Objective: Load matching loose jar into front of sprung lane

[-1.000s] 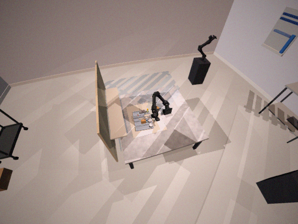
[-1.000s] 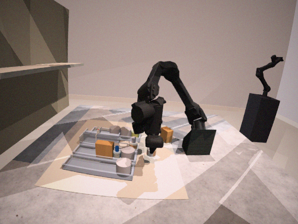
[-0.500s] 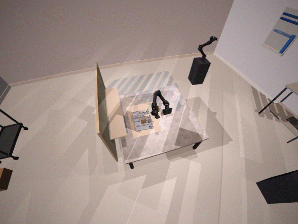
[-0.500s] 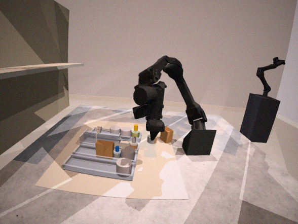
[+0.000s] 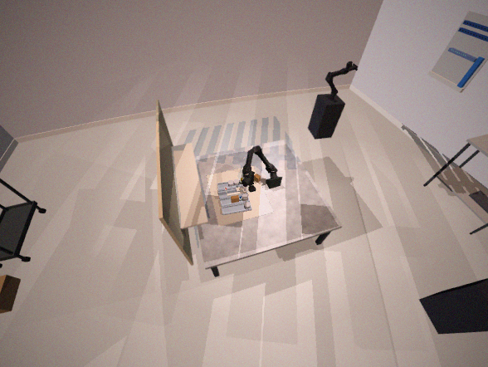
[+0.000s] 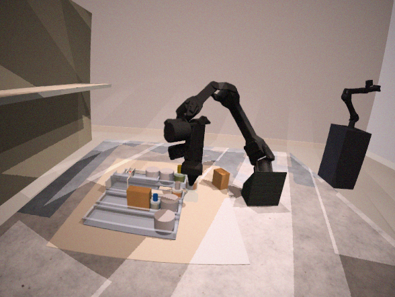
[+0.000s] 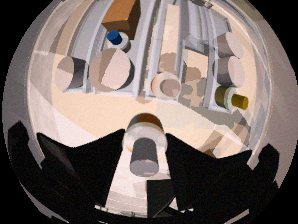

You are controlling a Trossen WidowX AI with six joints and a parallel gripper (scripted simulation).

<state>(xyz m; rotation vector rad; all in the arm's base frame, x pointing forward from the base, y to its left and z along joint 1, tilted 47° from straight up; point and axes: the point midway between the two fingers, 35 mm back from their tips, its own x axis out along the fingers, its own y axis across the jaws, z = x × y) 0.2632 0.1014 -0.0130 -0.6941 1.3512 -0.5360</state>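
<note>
Now: gripper tip 160 mm short of the orange box, 60 mm to the right of it and 50 mm above it.
</note>
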